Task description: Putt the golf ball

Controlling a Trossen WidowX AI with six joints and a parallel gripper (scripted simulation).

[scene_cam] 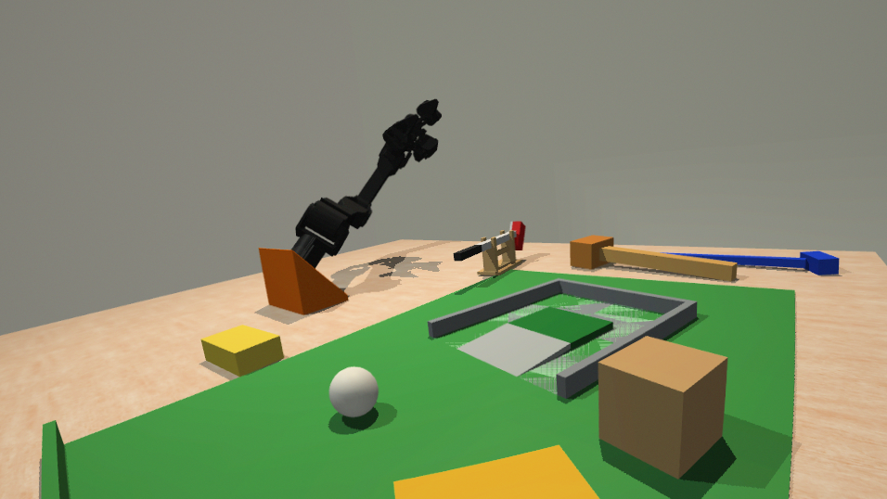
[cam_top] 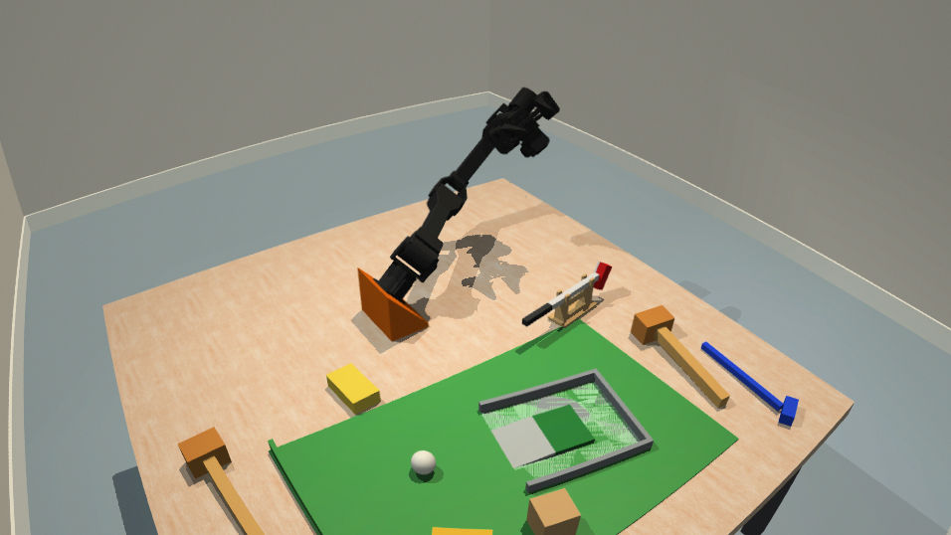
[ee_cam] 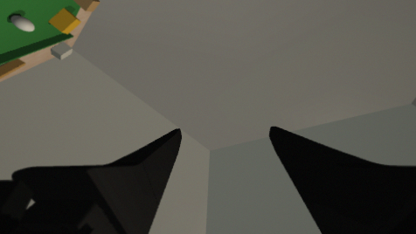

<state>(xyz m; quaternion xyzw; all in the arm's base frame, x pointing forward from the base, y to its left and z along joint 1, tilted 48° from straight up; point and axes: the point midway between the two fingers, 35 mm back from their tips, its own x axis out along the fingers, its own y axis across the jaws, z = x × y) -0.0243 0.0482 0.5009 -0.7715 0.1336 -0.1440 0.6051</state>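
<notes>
Now: gripper tip 18 cm short of the yellow block, 58 cm to the left of it and 36 cm above it. Also, from my gripper tip: green mat: 48 cm ahead, 42 cm to the right, 38 cm below; then blue putter: 64 cm ahead, 10 cm to the left, 37 cm below; then wooden stand: 21 cm ahead, 5 cm to the right, 34 cm below.
</notes>
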